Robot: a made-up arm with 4 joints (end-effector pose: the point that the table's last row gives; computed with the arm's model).
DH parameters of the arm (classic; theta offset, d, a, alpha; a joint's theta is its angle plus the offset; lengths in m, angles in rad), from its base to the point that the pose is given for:
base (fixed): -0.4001 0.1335 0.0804 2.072
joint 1: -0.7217 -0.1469 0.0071 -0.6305
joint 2: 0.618 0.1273 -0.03 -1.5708
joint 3: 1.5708 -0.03 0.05 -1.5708
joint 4: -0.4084 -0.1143 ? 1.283
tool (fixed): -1.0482 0.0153 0 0
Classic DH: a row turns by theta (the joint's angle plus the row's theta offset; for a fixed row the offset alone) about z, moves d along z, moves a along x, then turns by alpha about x.
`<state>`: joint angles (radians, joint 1 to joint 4).
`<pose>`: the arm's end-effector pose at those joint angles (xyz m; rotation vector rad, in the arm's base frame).
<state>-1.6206 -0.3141 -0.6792 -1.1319</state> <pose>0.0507 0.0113 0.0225 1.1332 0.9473 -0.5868</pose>
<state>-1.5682 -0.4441 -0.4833 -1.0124</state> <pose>0.0480 0.0118 0.0380 1.1544 1.1661 -0.4214</pose>
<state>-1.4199 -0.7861 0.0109 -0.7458</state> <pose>0.0447 0.0133 0.0837 1.2562 1.6453 -0.0602</pose>
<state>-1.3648 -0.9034 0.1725 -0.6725</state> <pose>0.0453 0.0144 0.1010 1.3138 1.7779 0.0267</pose>
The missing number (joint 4, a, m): -0.059
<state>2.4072 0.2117 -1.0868 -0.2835</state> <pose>-0.0621 -0.0471 0.1498 0.5353 2.8255 0.6487</pose>
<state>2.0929 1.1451 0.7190 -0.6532</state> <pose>0.0501 0.0710 0.2770 -1.9114 -1.3993 0.9396</pose>
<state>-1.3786 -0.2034 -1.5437 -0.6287</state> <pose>0.1084 -0.1012 0.0417 0.2247 0.4318 -0.5871</pose>
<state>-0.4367 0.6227 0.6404 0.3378</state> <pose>0.2063 0.0341 0.1851 0.1458 -0.6561 1.2769</pose>
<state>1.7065 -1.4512 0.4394 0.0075</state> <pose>0.1040 -0.0269 0.1602 0.2823 -0.5158 -0.0198</pose>
